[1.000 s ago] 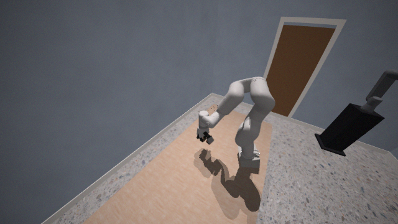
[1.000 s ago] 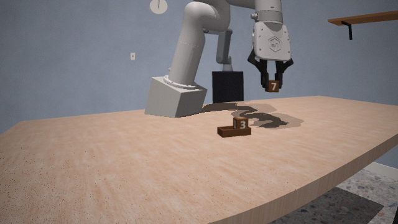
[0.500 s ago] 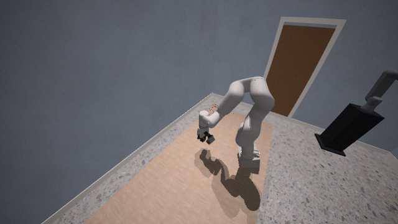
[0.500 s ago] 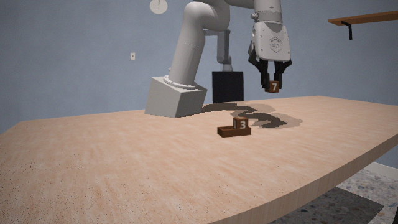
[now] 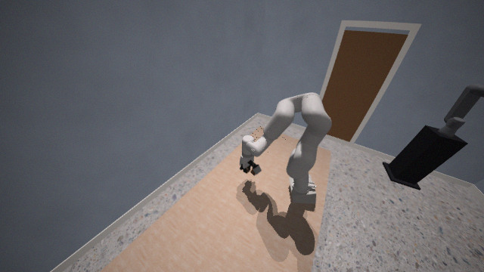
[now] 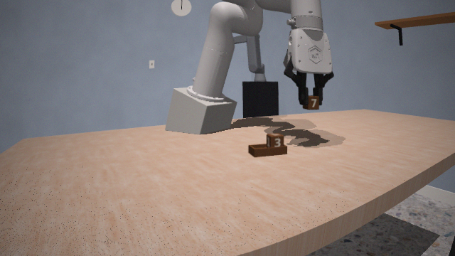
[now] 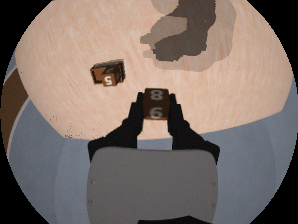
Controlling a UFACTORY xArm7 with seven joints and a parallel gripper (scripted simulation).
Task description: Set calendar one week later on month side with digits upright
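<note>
Now: hand 3 cm past the brown wooden tray, 10 cm to the left of it and 11 cm above it. Also, from my hand: cube: 1 cm below.
</note>
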